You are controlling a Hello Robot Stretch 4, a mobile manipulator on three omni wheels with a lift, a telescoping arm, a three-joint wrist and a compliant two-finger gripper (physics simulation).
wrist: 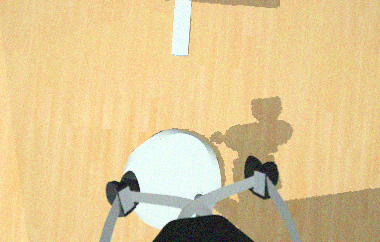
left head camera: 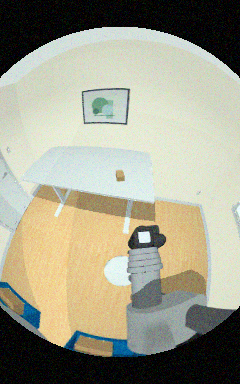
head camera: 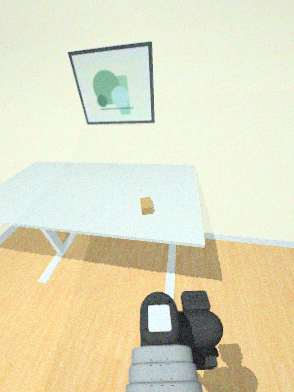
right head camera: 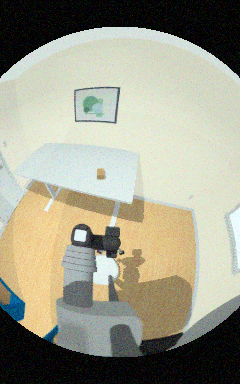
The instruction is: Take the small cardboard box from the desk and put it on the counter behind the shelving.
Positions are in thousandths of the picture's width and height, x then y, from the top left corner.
Labels:
A white desk (left head camera: 381,441): 100 cm from the lens. A framed picture (left head camera: 431,275) is 130 cm from the lens. The marked spots on the white desk and the framed picture are 76 cm apart.

